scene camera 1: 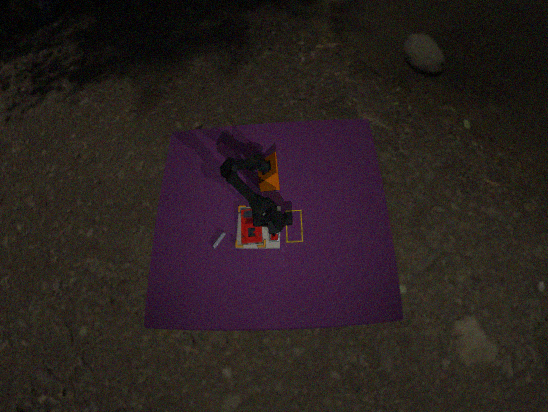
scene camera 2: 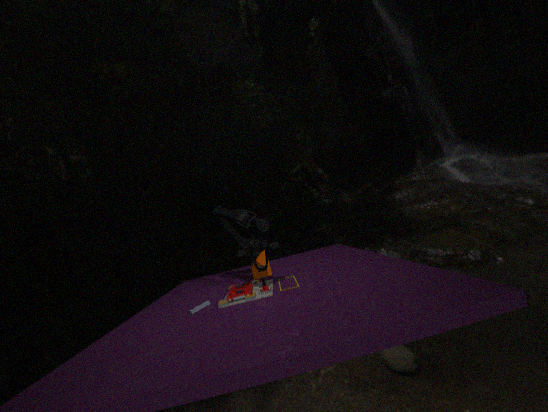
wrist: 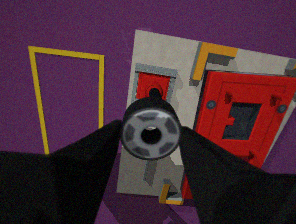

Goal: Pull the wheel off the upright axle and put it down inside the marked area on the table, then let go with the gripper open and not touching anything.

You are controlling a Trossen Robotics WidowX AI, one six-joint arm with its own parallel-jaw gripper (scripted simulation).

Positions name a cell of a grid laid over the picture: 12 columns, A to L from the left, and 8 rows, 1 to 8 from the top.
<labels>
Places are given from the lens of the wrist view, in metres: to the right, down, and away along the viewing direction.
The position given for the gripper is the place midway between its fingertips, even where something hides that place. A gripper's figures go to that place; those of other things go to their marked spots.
gripper (wrist: G5): 0.00, 0.01, 0.11
grey wheel (wrist: G6): 0.01, 0.02, 0.10
</labels>
